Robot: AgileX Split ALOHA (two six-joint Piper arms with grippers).
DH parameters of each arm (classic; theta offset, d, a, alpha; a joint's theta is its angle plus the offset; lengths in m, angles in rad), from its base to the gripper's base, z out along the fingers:
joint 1: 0 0.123 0 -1.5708
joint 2: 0.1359 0 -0.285 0
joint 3: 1.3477 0 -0.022 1.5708
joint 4: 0 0.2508 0 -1.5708
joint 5: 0 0 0.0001 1.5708
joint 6: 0 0.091 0 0
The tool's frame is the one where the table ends.
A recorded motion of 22 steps. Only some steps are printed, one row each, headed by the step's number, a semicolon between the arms.
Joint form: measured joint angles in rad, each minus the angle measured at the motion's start. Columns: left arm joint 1, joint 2, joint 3, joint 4, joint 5, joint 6; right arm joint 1, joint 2, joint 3, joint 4, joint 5, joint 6.
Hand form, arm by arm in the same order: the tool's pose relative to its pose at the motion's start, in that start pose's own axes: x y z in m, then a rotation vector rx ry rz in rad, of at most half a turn. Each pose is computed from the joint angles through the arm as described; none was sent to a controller.
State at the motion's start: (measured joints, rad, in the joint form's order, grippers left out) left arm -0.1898 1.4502 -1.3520 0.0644 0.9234 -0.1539; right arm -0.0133 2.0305 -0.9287 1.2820 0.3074 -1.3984
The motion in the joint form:
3: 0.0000 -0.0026 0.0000 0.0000 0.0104 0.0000; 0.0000 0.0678 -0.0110 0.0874 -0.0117 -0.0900
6: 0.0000 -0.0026 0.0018 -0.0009 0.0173 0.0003; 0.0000 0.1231 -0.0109 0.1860 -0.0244 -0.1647
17: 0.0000 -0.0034 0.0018 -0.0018 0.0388 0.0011; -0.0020 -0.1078 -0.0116 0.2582 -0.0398 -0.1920
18: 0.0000 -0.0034 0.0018 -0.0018 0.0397 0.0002; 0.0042 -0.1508 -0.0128 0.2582 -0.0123 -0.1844
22: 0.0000 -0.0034 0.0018 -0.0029 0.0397 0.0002; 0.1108 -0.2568 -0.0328 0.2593 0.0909 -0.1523
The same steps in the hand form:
3: 0.0009 0.0002 -0.0010 -0.0013 0.0077 -0.0001; 0.0084 -0.0050 0.0184 0.0013 0.0267 0.0098
6: 0.0020 0.0003 -0.0006 -0.0018 0.0164 -0.0003; 0.0187 -0.0089 0.0334 0.0070 0.0509 0.0452
17: 0.0039 0.0005 -0.0010 -0.0043 0.0370 0.0000; -0.0311 0.0030 -0.0335 0.0452 -0.1904 0.0240
18: 0.0040 0.0005 -0.0010 -0.0045 0.0379 -0.0009; -0.0388 0.0108 -0.0465 0.0172 -0.2322 0.0111
22: 0.0040 0.0004 -0.0010 -0.0036 0.0380 -0.0016; -0.0592 0.0662 -0.0752 -0.1470 -0.3262 -0.0916

